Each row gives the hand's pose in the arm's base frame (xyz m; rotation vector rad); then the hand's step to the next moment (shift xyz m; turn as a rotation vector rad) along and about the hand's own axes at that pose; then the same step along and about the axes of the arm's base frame.
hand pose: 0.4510 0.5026 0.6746 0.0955 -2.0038 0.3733
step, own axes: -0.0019 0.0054 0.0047 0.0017 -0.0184 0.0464
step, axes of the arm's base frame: -0.0044 0.0035 -0.0048 -0.0366 -0.0313 -0.0132
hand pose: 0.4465 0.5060 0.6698 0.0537 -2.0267 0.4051
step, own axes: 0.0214 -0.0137 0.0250 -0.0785 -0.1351 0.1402
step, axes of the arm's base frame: -0.0287 -0.0177 0.0117 -0.0541 -0.1808 -0.0919
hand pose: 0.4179 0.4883 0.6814 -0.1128 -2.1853 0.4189
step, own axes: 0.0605 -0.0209 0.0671 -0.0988 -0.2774 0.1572
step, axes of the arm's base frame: -0.0884 -0.0230 0.0159 -0.0454 -0.3235 -0.0688
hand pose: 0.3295 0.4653 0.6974 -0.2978 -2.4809 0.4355
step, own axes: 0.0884 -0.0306 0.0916 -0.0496 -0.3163 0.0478
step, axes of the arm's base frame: -0.1282 -0.0230 -0.0131 -0.0241 -0.3180 0.0554
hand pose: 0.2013 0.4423 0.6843 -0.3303 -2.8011 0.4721
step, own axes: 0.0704 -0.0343 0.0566 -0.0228 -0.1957 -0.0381
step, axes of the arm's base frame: -0.0893 -0.0288 -0.0228 -0.0013 -0.1754 0.0975
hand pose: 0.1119 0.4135 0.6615 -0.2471 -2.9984 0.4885
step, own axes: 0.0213 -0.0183 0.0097 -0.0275 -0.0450 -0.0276
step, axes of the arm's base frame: -0.0247 -0.0164 -0.0019 0.0238 -0.0384 0.0387
